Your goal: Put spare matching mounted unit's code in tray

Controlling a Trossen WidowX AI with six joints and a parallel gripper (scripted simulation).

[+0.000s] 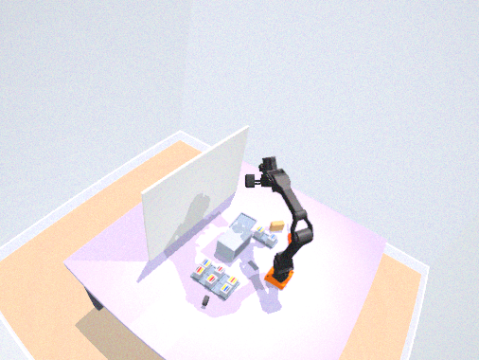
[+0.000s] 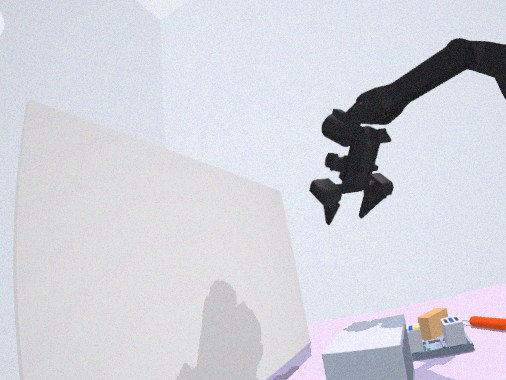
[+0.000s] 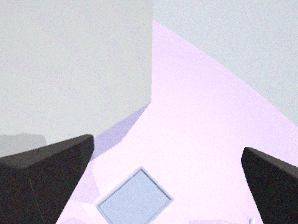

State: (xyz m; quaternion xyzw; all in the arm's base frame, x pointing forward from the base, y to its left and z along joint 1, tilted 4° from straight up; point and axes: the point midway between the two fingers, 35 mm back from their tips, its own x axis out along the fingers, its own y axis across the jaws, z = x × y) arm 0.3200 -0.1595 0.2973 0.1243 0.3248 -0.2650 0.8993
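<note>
Right now the grey spare block is 23 cm behind my gripper tip, 36 cm to the left of it and 26 cm below it. Also, from my gripper tip: holder (14 cm behind, 3 cm to the left, 29 cm below); then white wall panel (16 cm ahead, 24 cm to the left, 7 cm below); then tan block (13 cm behind, 8 cm to the right, 27 cm below).
</note>
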